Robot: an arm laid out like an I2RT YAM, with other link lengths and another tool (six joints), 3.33 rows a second.
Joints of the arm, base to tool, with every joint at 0 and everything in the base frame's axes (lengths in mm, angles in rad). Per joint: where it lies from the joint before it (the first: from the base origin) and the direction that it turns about. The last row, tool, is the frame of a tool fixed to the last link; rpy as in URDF.
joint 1: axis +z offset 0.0 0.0 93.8
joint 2: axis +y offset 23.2 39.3 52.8
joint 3: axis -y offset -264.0 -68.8 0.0
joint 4: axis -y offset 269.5 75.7 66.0
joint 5: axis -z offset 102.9 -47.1 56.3
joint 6: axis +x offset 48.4 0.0 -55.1
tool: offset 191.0 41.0 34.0 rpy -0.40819 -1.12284 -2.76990
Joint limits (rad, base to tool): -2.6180..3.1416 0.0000..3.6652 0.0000..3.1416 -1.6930..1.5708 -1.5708..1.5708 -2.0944..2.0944
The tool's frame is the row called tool.
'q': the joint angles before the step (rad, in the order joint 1, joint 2, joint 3, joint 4, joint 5, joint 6). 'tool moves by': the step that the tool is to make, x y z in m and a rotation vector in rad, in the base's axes. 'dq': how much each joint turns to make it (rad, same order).
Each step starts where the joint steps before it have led.
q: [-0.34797 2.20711 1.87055 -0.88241 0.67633 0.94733]
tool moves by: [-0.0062 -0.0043 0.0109 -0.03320 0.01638 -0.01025]
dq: [0.00121 -0.01060 0.00407 -0.01721 0.03849 -0.00244]
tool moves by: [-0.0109 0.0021 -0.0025 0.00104 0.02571 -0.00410]
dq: [-0.00024 -0.01811 -0.02876 -0.01482 0.00860 0.00143]
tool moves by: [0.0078 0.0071 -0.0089 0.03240 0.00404 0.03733]
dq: [0.00164 0.00453 -0.00359 0.01410 -0.03903 -0.03208]
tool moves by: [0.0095 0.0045 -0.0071 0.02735 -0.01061 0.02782]
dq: [-0.00070 0.00919 0.00227 0.02117 -0.03711 -0.02190]
